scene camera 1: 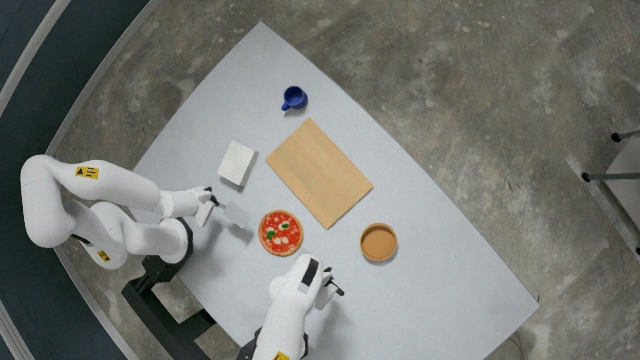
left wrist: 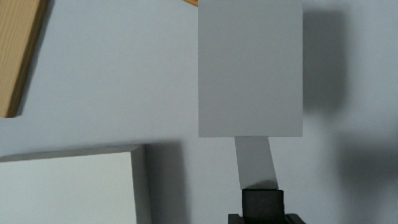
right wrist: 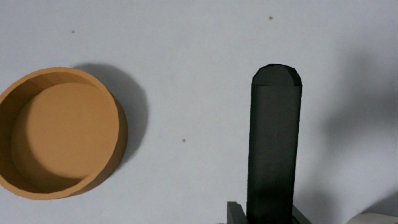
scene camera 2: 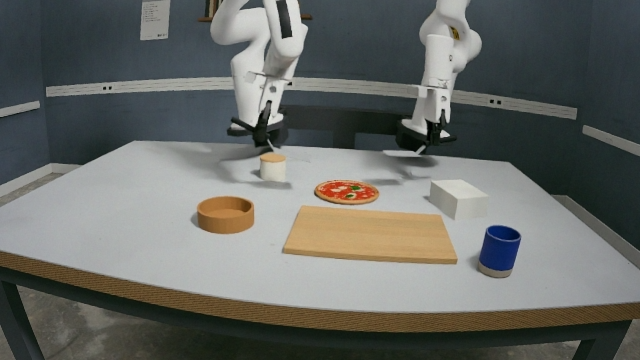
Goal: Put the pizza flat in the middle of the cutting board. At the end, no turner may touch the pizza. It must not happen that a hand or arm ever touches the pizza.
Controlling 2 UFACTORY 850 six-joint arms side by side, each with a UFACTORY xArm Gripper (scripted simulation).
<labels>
brown bowl: scene camera 1; right wrist; scene camera 2 234, 214; not seen in the left wrist view (out of frame)
same spot on brown bowl: [right wrist: 71, 133] = [scene camera 1: 378, 242]
</labels>
